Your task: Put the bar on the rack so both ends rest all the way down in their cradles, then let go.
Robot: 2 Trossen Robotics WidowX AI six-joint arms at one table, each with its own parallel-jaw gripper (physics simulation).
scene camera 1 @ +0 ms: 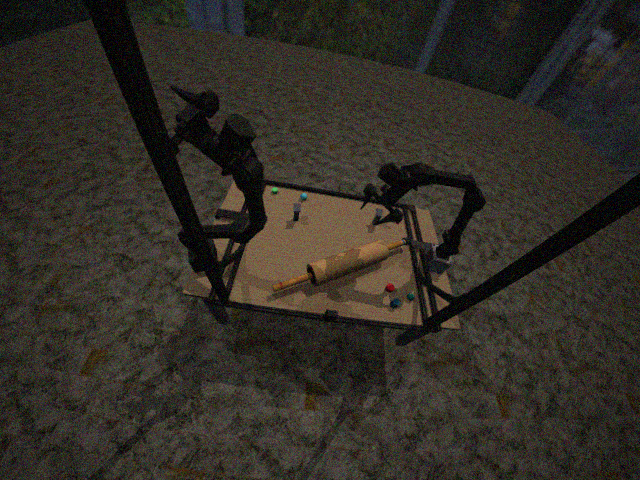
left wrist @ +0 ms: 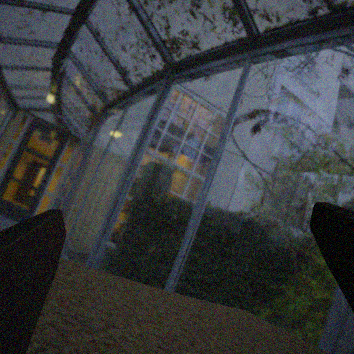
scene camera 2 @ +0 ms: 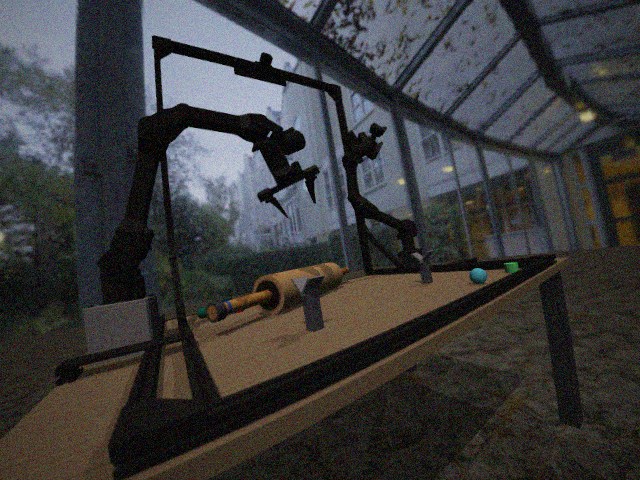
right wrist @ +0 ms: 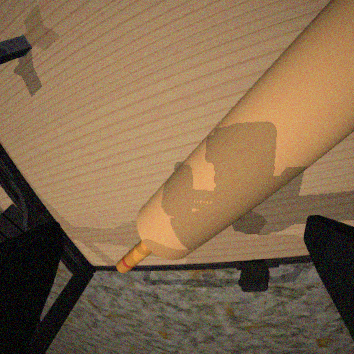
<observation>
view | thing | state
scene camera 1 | my left gripper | -
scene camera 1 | my right gripper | -
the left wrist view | my left gripper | -
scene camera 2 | my right gripper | -
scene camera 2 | wooden rolling pin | on the table
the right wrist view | my right gripper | -
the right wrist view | wooden rolling pin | -
</observation>
